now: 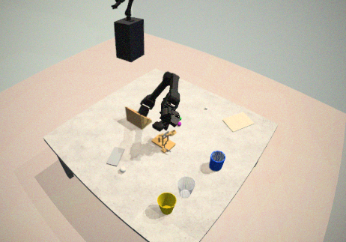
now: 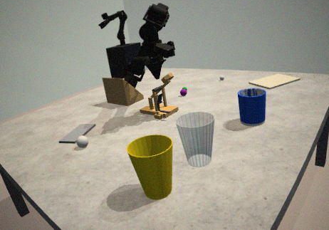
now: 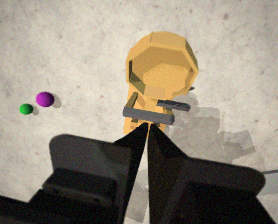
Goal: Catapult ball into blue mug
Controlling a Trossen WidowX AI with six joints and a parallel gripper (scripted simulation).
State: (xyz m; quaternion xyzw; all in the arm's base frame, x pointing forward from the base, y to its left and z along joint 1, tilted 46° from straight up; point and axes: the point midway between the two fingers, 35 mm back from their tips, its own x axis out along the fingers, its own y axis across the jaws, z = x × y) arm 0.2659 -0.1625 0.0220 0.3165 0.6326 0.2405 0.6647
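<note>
Right now the wooden catapult is 7 cm below my gripper tip, 2 cm to the right of it and 1 cm ahead of it. Round my gripper tip: white ball 33 cm to the right, 12 cm below, 9 cm behind; purple ball 21 cm to the left, 12 cm below, 3 cm behind; green ball 27 cm to the left, 13 cm below, 6 cm behind.
</note>
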